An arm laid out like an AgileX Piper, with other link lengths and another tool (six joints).
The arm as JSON. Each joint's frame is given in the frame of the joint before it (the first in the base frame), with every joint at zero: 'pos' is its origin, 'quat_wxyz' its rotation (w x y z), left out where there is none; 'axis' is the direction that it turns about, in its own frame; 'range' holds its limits. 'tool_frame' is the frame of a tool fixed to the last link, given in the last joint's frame.
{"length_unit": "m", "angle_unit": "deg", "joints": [
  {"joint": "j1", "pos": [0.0, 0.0, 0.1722], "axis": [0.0, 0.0, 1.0], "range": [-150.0, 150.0]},
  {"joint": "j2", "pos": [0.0, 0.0, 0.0], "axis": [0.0, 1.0, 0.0], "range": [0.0, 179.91]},
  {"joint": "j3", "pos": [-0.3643, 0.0, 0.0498], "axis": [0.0, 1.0, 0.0], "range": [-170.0, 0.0]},
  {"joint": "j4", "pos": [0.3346, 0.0, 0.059], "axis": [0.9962, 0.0, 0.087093], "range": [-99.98, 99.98]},
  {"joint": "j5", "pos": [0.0, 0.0, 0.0], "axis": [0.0, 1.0, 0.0], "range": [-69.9, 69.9]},
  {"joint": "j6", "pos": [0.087, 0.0, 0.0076], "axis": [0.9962, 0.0, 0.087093], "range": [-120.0, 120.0]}
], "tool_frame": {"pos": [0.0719, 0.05, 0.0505], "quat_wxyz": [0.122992, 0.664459, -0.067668, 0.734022]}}
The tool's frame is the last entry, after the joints.
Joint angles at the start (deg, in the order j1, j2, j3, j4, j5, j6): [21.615 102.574 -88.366 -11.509 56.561 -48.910]
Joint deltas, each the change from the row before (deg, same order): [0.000 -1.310 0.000 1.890 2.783 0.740]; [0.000 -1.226 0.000 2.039 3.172 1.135]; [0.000 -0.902 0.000 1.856 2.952 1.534]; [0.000 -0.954 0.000 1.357 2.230 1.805]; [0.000 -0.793 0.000 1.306 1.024 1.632]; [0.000 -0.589 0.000 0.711 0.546 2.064]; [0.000 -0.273 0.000 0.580 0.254 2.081]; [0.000 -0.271 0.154 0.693 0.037 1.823]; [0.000 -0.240 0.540 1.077 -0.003 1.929]
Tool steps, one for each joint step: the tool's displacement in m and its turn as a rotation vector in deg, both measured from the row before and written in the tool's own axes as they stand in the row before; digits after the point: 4 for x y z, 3 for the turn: [-0.0005 -0.0012 -0.0154 2.078 -0.220 1.958]; [-0.0005 -0.0029 -0.0153 2.584 -0.445 2.248]; [-0.0002 -0.0038 -0.0121 2.619 -0.655 2.352]; [-0.0002 -0.0020 -0.0113 1.760 -0.543 2.362]; [0.0016 -0.0004 -0.0091 0.971 0.136 2.281]; [0.0016 0.0010 -0.0061 0.422 -0.135 2.394]; [0.0021 0.0011 -0.0029 0.374 -0.230 2.316]; [0.0021 0.0004 -0.0023 0.426 -0.068 2.125]; [0.0017 -0.0018 -0.0007 0.962 -0.195 2.334]
